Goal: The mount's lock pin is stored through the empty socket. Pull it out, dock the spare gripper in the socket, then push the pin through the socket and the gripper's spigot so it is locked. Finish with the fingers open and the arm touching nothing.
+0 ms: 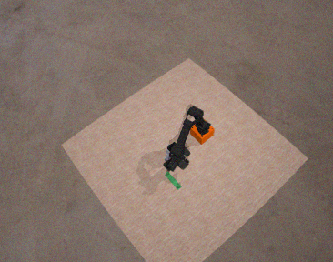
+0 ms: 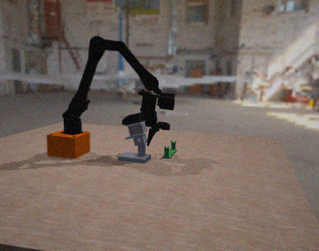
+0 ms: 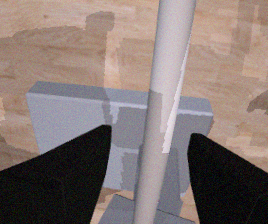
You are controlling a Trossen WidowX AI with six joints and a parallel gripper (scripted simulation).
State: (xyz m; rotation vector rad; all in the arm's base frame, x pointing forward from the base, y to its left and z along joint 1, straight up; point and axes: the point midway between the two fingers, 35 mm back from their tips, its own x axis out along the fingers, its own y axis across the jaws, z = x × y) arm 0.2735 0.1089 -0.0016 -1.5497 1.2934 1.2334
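Right now my gripper tip is 40 mm to the left of the mount. Also, from my gripper tip: green cradle: 70 mm ahead, 100 mm to the left, 20 mm below; then spare gripper: 50 mm to the right, 80 mm above.
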